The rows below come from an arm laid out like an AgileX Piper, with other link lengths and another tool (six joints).
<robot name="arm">
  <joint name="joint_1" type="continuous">
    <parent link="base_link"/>
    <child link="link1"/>
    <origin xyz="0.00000 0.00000 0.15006" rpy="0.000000 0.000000 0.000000"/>
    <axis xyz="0 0 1"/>
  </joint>
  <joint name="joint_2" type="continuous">
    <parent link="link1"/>
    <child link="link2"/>
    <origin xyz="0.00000 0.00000 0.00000" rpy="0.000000 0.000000 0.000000"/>
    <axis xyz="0 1 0"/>
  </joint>
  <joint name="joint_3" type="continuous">
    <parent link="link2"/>
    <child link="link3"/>
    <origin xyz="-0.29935 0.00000 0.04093" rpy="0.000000 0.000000 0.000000"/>
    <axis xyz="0 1 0"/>
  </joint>
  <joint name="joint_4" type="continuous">
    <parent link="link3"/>
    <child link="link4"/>
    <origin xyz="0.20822 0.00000 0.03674" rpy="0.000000 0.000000 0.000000"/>
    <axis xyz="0.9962 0 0.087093"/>
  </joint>
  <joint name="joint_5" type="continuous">
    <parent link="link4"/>
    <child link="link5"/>
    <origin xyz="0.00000 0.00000 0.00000" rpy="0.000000 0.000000 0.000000"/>
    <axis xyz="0 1 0"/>
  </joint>
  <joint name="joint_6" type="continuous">
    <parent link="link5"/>
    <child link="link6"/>
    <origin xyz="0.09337 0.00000 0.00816" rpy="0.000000 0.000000 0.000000"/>
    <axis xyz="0.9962 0 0.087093"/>
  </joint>
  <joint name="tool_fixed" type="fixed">
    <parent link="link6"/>
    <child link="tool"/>
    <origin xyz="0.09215 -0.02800 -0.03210" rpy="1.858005 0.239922 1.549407"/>
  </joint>
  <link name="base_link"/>
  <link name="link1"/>
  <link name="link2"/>
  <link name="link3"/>
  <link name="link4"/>
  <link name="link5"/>
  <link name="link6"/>
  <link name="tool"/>
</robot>
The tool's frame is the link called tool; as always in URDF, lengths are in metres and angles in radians. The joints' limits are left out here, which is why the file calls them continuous.
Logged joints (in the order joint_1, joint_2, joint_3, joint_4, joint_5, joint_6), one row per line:
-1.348 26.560 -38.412 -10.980 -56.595 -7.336
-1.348 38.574 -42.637 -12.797 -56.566 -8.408
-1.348 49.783 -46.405 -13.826 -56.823 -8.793
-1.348 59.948 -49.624 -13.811 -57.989 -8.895
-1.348 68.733 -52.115 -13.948 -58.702 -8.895
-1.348 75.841 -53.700 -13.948 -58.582 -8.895
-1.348 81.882 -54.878 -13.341 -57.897 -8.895
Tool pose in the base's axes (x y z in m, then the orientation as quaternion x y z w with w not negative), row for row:
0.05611 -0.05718 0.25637 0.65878 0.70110 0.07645 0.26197
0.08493 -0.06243 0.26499 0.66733 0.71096 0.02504 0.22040
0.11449 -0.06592 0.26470 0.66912 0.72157 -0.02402 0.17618
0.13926 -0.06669 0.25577 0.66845 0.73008 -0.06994 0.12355
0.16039 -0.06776 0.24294 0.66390 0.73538 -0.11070 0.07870
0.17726 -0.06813 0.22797 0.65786 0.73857 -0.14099 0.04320
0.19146 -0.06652 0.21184 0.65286 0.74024 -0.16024 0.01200
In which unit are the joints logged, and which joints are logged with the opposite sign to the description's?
The joints are logged in degrees. Opposite sign: joint_5, joint_6.
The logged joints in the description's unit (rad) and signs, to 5 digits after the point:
-0.02353 0.46356 -0.67042 -0.19164 0.98777 0.12804
-0.02353 0.67324 -0.74416 -0.22335 0.98726 0.14675
-0.02353 0.86888 -0.80992 -0.24131 0.99175 0.15347
-0.02353 1.04629 -0.86610 -0.24105 1.01210 0.15525
-0.02353 1.19962 -0.90958 -0.24344 1.02454 0.15525
-0.02353 1.32368 -0.93724 -0.24344 1.02245 0.15525
-0.02353 1.42911 -0.95780 -0.23284 1.01049 0.15525

